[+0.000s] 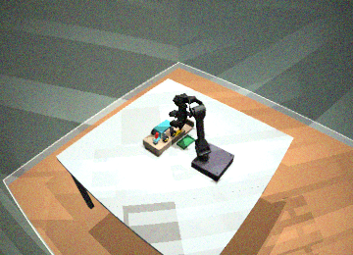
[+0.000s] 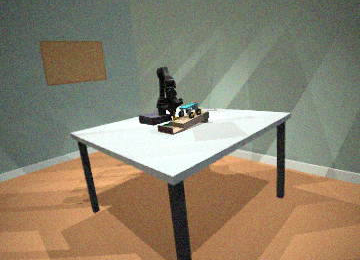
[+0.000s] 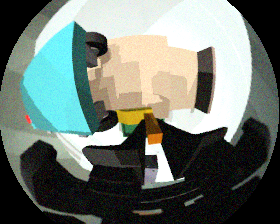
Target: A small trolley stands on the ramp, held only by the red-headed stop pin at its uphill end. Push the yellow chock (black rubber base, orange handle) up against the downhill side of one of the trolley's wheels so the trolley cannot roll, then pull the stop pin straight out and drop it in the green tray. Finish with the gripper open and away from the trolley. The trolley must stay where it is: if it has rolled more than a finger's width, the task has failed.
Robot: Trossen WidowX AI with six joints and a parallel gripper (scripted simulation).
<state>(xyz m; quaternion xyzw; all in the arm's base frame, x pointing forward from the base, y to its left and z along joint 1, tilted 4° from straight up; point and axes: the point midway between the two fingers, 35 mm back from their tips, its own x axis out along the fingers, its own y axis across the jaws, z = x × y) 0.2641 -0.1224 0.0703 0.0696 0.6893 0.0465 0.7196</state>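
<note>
Now: the yellow chock 20 mm to the left of my gripper tip and 10 mm below it. Round my gripper tip: trolley 60 mm ahead, 110 mm to the left, 20 mm above; red-headed stop pin 50 mm ahead, 200 mm to the left, 40 mm above.
</note>
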